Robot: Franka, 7 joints.
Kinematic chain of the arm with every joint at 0, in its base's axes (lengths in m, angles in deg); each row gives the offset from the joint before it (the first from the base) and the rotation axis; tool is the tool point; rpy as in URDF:
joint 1: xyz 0 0 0.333 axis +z
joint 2: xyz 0 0 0 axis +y
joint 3: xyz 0 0 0.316 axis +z
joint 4: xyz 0.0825 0 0 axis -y
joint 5: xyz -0.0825 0 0.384 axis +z
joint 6: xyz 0 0 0 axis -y
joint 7: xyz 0.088 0 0 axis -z
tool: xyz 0 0 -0.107 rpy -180 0 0
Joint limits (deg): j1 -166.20..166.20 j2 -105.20..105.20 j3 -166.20..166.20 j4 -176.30..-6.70 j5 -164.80..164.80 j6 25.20..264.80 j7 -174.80..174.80
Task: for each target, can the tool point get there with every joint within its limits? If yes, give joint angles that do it. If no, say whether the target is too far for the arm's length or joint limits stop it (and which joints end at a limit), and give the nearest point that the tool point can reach.
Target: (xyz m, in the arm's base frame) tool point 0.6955 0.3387 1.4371
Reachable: no: too far | nearest point 0.4426 0.2155 1.0356 | short by 0.490 m
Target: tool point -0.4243 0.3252 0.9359
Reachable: yes | joints -52.30 -63.32 -41.63 -36.90 -102.52 189.12 -52.63
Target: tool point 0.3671 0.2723 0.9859
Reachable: yes | joints -71.79 14.94 124.85 -66.70 -138.88 143.35 123.89
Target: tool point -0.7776 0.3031 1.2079
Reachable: no: too far | nearest point -0.5517 0.2151 0.9538 | short by 0.351 m
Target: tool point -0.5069 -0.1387 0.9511
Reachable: yes | joints 132.12 15.29 76.61 -55.99 70.29 120.54 33.15
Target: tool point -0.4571 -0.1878 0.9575
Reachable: yes | joints -1.14 -52.36 -64.66 -31.04 -102.68 196.90 -19.06
